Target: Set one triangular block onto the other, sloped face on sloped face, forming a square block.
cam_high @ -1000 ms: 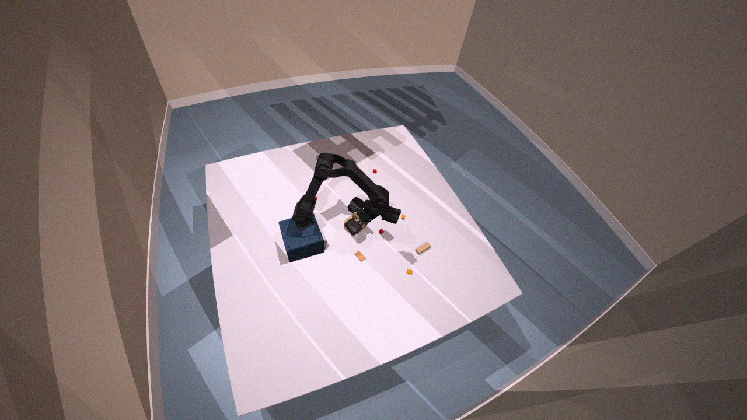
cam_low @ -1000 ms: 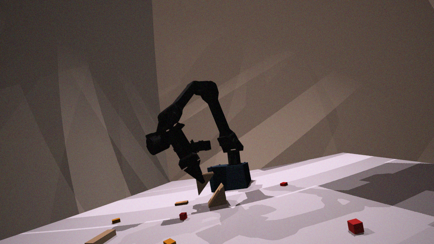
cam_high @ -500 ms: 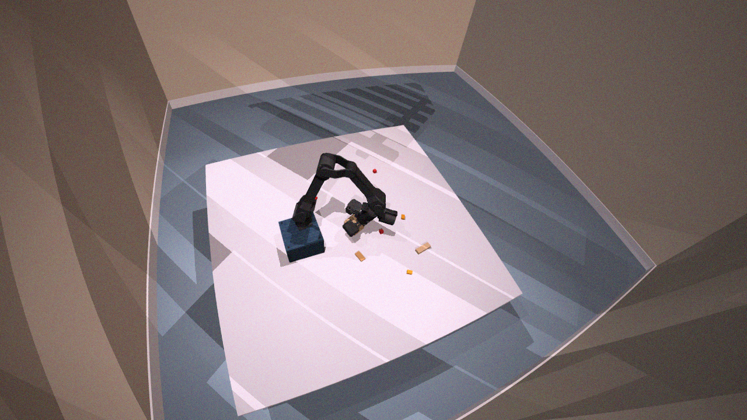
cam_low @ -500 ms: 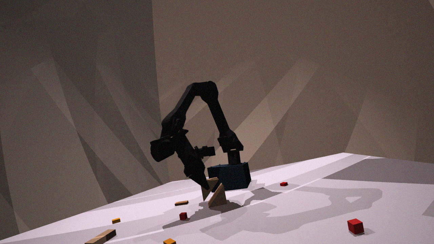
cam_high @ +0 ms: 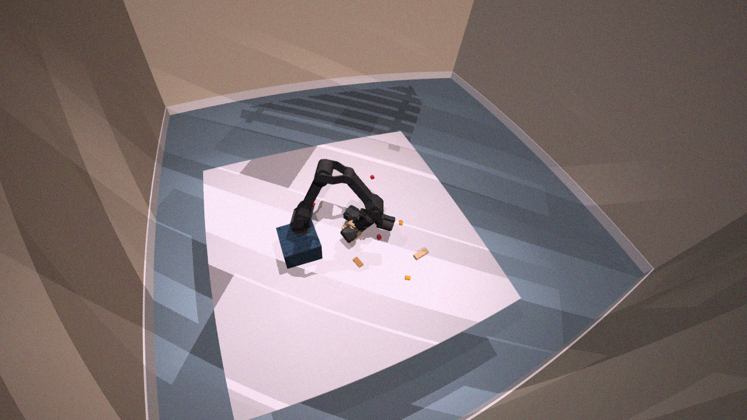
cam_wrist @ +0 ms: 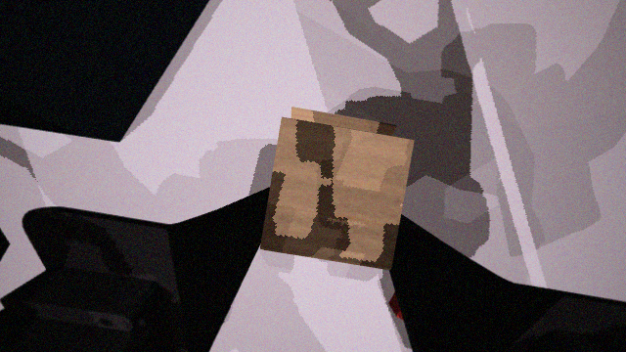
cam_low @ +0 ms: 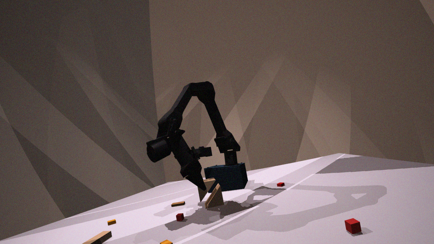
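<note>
Now: the triangular block 1 cm behind my gripper tip, 3 cm to the left of it and 4 cm below it.
</note>
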